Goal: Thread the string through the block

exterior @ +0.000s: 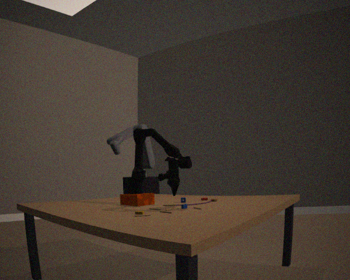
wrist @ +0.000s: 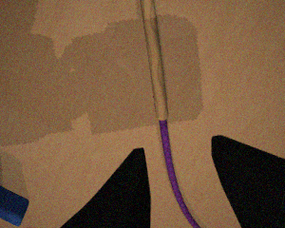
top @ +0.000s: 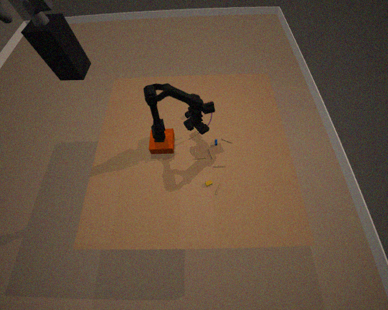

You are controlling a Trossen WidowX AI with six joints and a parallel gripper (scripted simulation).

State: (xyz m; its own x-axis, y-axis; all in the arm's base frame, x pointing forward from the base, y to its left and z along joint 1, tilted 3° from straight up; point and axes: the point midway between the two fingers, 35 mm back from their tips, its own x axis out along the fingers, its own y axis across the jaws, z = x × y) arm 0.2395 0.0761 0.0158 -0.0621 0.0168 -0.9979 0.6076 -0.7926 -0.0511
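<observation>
The thin wooden stick lies 60 mm below my gripper tip, 10 mm to the right of it and 10 mm behind it. Also, from my gripper tip: yellow piece (350 mm to the right, 80 mm ahead, 50 mm below); round wooden button (270 mm to the left, 90 mm ahead, 50 mm below); red piece (310 mm to the left, 50 mm below, 10 mm behind).
</observation>
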